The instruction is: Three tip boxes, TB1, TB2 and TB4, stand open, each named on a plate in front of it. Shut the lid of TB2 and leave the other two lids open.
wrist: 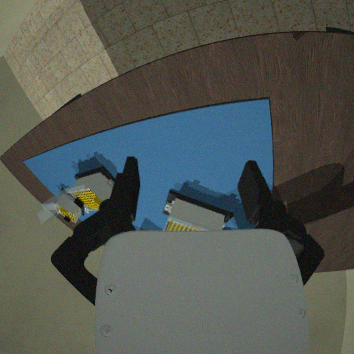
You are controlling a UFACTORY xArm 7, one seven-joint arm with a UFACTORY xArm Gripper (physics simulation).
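Places are measured from the arm's base along level axes (x ahead, y left, z up), in millimetres.
Where they show: gripper, fingertip midpoint: (191,171).
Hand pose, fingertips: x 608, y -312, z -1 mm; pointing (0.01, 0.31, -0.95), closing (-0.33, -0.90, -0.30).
After its pixels a point has its place.
A tip box (196,213) @(x 373, y -240, z -106 mm) with a grey face, a black edge and yellow tips lies between and below my fingertips; its lower part is hidden behind the gripper body. A second tip box (87,197) @(x 436, y 38, z -79 mm) with yellow tips is at the left, beside my left finger. A smaller-looking tip box (68,212) @(x 310, y 283, z -78 mm) stands further left, with a clear lid (48,212) @(x 342, y 368, z -39 mm) sticking out, open. I cannot read any name plate, so I cannot tell which box is TB2. My gripper (191,171) @(x 608, y -312, z -1 mm) is open and empty, its fingers wide apart above the mat and touching no box that I can see.
The boxes stand on a blue mat (200,135) @(x 552, y -281, z -135 mm) on a dark wooden table (310,90) @(x 616, y -445, z -138 mm). The table's curved far edge crosses the upper view, with a tiled floor (165,35) beyond it. A dark shadow of the arm lies on the wood at the right.
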